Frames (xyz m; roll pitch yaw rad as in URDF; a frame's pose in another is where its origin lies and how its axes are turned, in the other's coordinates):
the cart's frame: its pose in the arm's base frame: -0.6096 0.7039 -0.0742 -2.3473 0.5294 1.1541
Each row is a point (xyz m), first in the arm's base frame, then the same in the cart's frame.
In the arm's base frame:
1: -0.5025 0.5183 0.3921
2: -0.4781 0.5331 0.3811
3: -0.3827 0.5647 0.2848
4: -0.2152 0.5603 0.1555
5: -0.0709 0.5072 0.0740
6: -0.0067 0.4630 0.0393
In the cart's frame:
1: -0.3446 -0.1203 -0.3608
2: -0.3188 -0.1105 -0.3740
3: -0.2119 -0.0234 -0.3928
4: -0.0916 0.1418 -0.4477
5: -0.0419 0.2960 -0.5113
6: -0.0368 0.3762 -0.5399

